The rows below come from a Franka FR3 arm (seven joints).
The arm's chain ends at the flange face. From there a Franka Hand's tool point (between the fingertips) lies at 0.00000 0.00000 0.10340 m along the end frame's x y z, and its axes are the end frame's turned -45 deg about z.
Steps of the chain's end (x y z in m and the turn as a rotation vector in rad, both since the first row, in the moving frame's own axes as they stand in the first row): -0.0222 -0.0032 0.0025 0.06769 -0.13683 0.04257; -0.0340 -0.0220 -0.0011 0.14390 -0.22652 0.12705; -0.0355 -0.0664 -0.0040 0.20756 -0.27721 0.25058; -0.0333 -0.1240 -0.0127 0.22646 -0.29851 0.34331; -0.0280 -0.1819 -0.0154 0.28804 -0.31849 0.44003; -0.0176 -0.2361 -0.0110 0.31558 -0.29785 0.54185; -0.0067 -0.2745 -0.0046 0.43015 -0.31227 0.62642; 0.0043 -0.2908 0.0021 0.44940 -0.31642 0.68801; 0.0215 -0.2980 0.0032 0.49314 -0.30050 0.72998; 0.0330 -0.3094 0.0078 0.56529 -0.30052 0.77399; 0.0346 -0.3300 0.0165 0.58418 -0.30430 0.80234
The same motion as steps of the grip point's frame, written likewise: -0.0182 -0.0330 0.0013 0.14462 -0.04889 0.04257; -0.0127 -0.0667 -0.0048 0.26193 -0.05842 0.12705; 0.0213 -0.1071 -0.0101 0.34278 -0.04925 0.25058; 0.0655 -0.1489 -0.0198 0.37121 -0.05095 0.34331; 0.1162 -0.1905 -0.0246 0.42888 -0.02153 0.44003; 0.1674 -0.2204 -0.0204 0.43376 0.01254 0.54185; 0.2131 -0.2447 -0.0184 0.52497 0.08335 0.62642; 0.2352 -0.2485 -0.0125 0.54152 0.09403 0.68801; 0.2578 -0.2407 -0.0128 0.56119 0.13622 0.72998; 0.2809 -0.2417 -0.0117 0.61222 0.18722 0.77399; 0.2986 -0.2553 -0.0040 0.62825 0.19791 0.80234
